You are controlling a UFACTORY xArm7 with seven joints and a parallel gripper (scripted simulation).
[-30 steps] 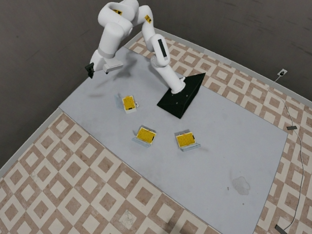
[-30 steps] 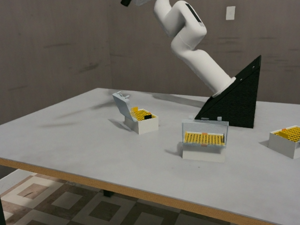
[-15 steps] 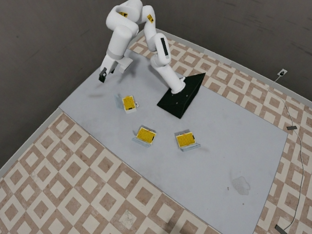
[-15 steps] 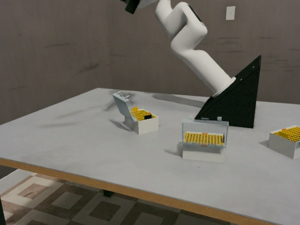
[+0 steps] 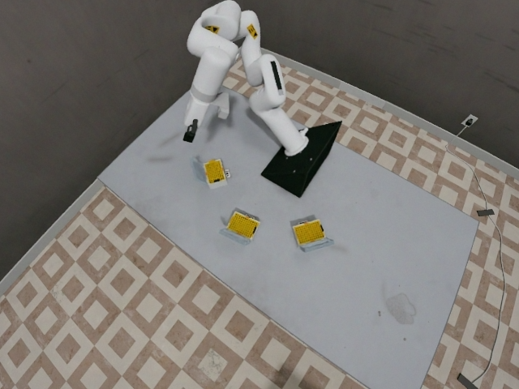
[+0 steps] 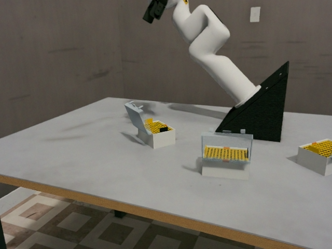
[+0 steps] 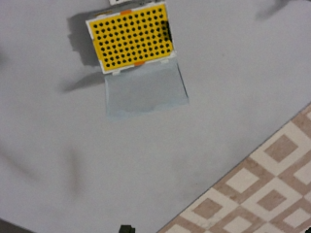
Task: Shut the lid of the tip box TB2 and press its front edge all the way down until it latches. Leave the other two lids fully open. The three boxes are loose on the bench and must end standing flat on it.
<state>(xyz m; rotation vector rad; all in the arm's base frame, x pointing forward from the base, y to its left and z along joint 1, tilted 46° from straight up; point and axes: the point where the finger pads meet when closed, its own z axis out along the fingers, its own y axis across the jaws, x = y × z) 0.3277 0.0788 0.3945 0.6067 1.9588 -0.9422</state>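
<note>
Now: the lid 20 mm ahead of my hand, 50 mm to the right of it and 310 mm below it. Also, from my hand: white label tag (80 mm behind, 10 mm to the left, 410 mm below); tip box (20 mm behind, 20 mm to the right, 350 mm below).
</note>
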